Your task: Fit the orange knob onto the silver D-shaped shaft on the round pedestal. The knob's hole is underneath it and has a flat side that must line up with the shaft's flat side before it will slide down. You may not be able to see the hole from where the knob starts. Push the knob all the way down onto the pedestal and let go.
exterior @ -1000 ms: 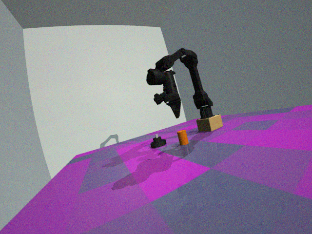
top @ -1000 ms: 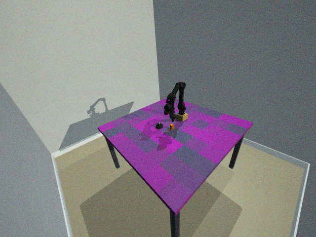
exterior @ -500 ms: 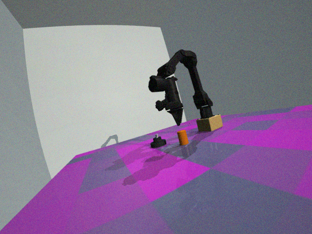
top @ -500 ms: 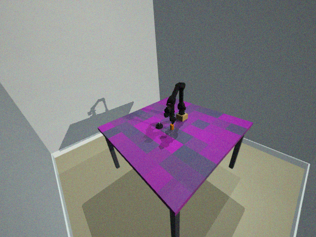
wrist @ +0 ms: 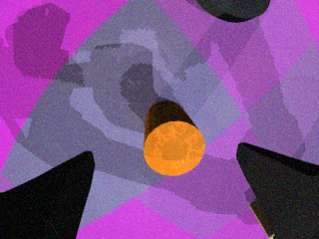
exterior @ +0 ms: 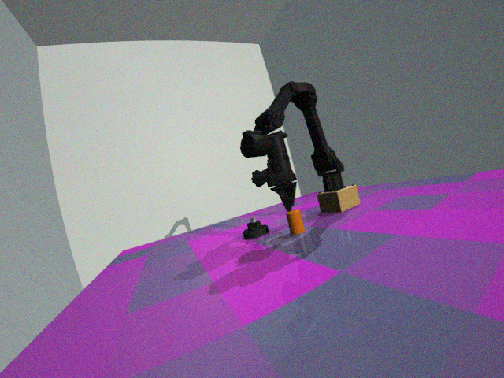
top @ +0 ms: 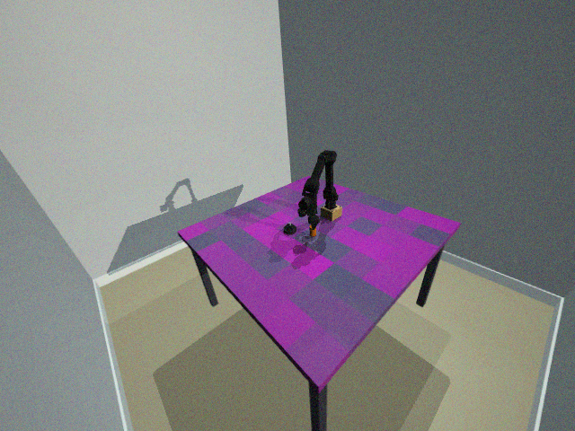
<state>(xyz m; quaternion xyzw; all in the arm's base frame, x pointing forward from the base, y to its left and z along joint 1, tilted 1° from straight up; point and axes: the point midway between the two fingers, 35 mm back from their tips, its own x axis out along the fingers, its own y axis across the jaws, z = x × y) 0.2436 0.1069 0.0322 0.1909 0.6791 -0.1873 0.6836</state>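
Right now my gripper tip is 1 cm past the orange knob and 3 cm above it. Round my gripper tip: round pedestal 8 cm ahead, 13 cm to the right, 4 cm below.
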